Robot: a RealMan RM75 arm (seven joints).
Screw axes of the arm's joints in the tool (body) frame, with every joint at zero. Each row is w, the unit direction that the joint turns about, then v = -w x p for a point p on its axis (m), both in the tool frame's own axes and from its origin. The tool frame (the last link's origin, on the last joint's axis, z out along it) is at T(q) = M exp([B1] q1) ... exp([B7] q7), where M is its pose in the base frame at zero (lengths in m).
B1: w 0 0 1 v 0 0 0
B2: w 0 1 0 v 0.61 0 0
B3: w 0 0 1 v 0 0 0
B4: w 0 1 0 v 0.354 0 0
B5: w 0 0 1 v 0 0 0
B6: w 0 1 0 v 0.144 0 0
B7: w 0 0 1 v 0 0 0
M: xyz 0 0 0.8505 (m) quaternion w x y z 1 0 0 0
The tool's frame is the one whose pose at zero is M.
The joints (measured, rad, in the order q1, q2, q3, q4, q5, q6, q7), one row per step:
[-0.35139 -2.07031 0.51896 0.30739 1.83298 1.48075 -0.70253]
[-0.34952 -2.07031 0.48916 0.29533 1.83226 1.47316 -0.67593]
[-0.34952 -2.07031 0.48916 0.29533 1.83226 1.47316 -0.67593]
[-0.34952 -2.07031 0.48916 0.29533 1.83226 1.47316 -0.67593]
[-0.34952 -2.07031 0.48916 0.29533 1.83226 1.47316 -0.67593]
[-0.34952 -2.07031 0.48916 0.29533 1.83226 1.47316 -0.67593]
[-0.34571 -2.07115 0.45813 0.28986 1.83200 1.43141 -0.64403]
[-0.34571 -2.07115 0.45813 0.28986 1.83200 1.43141 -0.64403]
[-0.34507 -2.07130 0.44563 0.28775 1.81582 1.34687 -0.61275]
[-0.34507 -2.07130 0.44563 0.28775 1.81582 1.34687 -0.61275]
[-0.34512 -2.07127 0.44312 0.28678 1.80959 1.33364 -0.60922]
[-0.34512 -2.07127 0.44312 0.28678 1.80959 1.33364 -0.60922]
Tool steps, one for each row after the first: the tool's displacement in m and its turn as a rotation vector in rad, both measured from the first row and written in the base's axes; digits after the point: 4 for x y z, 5 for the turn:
[-0.0026 0.0002 0.0012 0.03109 0.00358 0.00959]
[-0.0026 0.0002 0.0012 0.03109 0.00358 0.00959]
[-0.0026 0.0002 0.0012 0.03109 0.00358 0.00959]
[-0.0026 0.0002 0.0012 0.03109 0.00358 0.00959]
[-0.0026 0.0002 0.0012 0.03109 0.00358 0.00959]
[-0.0102 0.0022 0.0026 0.07184 0.03768 0.04110]
[-0.0102 0.0022 0.0026 0.07184 0.03768 0.04110]
[-0.0221 0.0077 0.0039 0.11500 0.10152 0.09626]
[-0.0221 0.0077 0.0039 0.11500 0.10152 0.09626]
[-0.0239 0.0088 0.0045 0.12408 0.10827 0.10746]
[-0.0239 0.0088 0.0045 0.12408 0.10827 0.10746]

